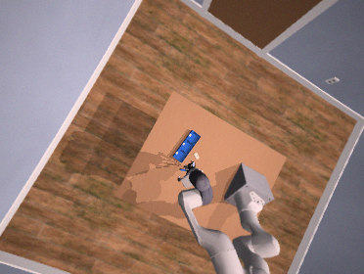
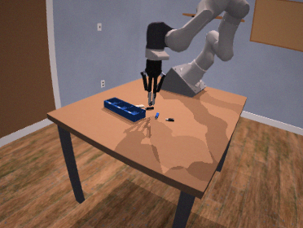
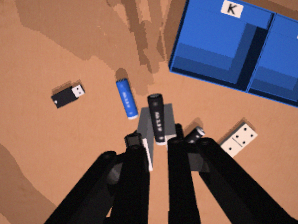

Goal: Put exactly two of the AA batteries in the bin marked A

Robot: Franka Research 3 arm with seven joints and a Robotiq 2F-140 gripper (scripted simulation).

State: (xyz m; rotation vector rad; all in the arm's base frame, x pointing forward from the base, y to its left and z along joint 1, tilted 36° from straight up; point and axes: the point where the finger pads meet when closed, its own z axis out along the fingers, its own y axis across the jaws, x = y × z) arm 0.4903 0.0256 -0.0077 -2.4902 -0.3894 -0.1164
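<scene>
Now: hand 130 mm to the left of the blue bin, 80 mm above it and 70 mm short of it. From my hand the other things lie so: blue AA battery (90 mm below, 40 mm to the left); then white domino (110 mm to the right, 90 mm below, 40 mm behind); then dark AA battery (90 mm below, 50 mm behind, 40 mm to the right).
</scene>
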